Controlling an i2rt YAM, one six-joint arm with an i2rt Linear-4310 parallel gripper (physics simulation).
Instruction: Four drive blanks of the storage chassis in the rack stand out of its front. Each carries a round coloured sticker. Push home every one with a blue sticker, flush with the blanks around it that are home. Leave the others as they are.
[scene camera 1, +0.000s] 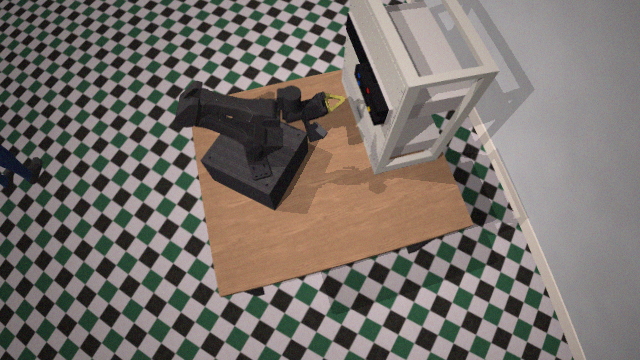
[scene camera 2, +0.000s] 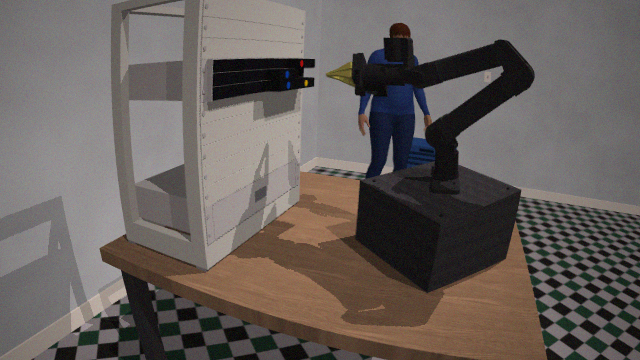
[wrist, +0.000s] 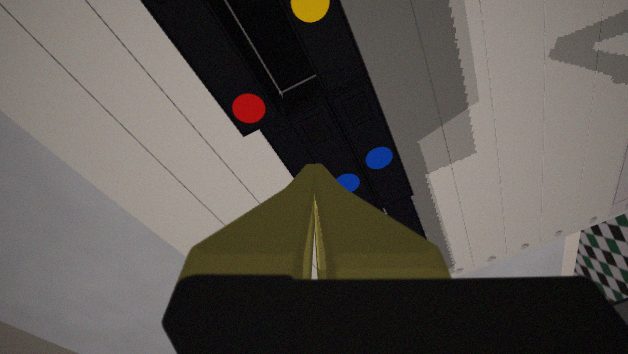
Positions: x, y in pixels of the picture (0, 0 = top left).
Labels:
My gripper (scene camera 2: 326, 75) is 102 cm from the lens. A pale rack (scene camera 2: 242, 115) is 91 cm from the lens.

